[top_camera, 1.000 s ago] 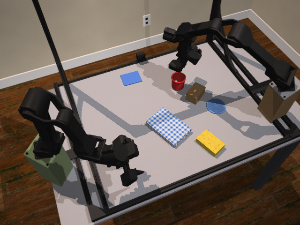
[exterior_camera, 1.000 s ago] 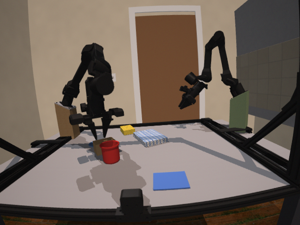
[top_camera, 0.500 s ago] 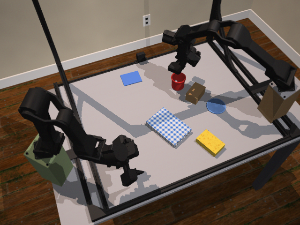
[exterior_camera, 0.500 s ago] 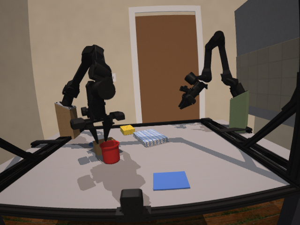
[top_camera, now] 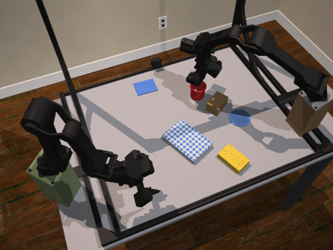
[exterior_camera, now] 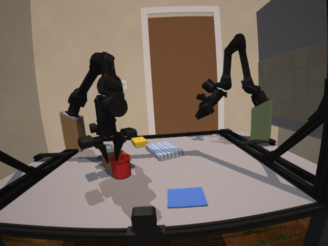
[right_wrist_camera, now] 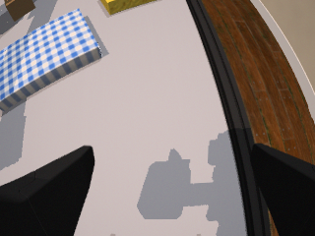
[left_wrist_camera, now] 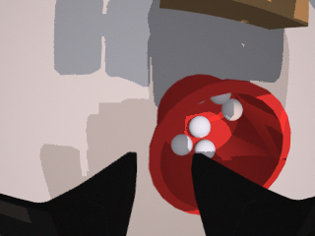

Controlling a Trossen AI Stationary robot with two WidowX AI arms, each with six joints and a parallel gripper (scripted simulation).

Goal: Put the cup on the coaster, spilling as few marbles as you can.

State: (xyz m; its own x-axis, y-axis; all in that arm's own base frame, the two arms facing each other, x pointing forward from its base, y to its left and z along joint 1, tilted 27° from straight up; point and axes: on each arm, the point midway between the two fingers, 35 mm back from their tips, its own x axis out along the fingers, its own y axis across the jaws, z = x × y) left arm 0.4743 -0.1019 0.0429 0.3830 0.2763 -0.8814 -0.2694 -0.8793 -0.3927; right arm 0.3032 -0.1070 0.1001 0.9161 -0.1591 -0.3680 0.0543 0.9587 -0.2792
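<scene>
Now: left hand 6 cm above the cup, 2 cm to the left of it and 2 cm short of it. Also, from my left hand: brown box 11 cm ahead, 7 cm below, 4 cm to the left; flat blue coaster 24 cm to the right, 11 cm behind, 10 cm below.
</scene>
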